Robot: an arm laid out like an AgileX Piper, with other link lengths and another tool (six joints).
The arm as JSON. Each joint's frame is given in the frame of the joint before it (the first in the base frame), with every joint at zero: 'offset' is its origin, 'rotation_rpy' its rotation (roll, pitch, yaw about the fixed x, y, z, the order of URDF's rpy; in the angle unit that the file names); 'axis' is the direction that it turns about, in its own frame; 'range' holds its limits. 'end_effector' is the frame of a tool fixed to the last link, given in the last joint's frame.
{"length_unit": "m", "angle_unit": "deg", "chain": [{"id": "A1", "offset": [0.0, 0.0, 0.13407], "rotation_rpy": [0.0, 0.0, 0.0], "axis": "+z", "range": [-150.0, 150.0]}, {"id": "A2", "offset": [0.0, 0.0, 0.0], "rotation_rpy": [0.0, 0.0, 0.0], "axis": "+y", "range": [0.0, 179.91]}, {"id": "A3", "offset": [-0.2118, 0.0, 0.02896], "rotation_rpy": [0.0, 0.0, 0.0], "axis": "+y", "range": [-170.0, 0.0]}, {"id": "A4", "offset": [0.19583, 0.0, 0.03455], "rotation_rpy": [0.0, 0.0, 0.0], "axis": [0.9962, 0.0, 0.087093], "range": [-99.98, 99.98]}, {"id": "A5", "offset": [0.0, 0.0, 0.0], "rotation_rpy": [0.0, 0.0, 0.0], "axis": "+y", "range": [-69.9, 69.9]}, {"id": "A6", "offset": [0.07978, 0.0, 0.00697], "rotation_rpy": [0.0, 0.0, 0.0], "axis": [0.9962, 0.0, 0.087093], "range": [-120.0, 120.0]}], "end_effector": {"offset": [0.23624, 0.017, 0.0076], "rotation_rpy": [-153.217, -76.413, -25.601]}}
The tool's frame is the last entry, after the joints.
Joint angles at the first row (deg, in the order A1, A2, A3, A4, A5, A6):
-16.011, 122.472, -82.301, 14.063, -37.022, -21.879
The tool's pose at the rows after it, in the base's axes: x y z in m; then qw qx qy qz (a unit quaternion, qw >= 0):
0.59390 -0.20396 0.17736 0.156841 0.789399 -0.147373 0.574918
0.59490 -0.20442 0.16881 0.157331 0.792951 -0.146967 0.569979
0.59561 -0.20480 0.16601 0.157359 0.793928 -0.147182 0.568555
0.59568 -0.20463 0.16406 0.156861 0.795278 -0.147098 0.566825
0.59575 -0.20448 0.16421 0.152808 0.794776 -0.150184 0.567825
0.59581 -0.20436 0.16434 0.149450 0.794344 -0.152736 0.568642
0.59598 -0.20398 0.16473 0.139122 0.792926 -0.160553 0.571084
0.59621 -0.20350 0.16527 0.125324 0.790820 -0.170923 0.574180
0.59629 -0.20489 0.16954 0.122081 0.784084 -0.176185 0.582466
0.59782 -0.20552 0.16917 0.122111 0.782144 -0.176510 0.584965
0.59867 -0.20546 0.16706 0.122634 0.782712 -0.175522 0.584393
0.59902 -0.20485 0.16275 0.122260 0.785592 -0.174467 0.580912
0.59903 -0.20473 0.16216 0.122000 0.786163 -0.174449 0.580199
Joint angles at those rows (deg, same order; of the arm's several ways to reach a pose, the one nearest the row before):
-16.012, 123.777, -82.769, 14.062, -37.154, -21.918
-16.012, 124.764, -82.961, 14.063, -37.278, -22.020
-16.012, 125.213, -83.212, 14.112, -37.284, -22.061
-16.012, 125.312, -83.214, 14.112, -37.121, -22.061
-16.012, 125.312, -83.214, 14.112, -37.121, -21.463
-16.012, 125.312, -83.215, 14.112, -37.120, -20.968
-16.011, 125.310, -83.212, 14.113, -37.122, -19.450
-16.011, 125.310, -83.214, 14.114, -37.121, -17.427
-16.011, 125.635, -83.213, 14.112, -38.522, -16.474
-16.011, 126.343, -83.750, 14.010, -39.038, -16.272
-16.011, 126.778, -83.985, 13.880, -39.158, -16.273
-16.012, 127.055, -83.985, 13.743, -38.915, -16.271
-16.012, 127.053, -83.982, 13.743, -38.807, -16.271

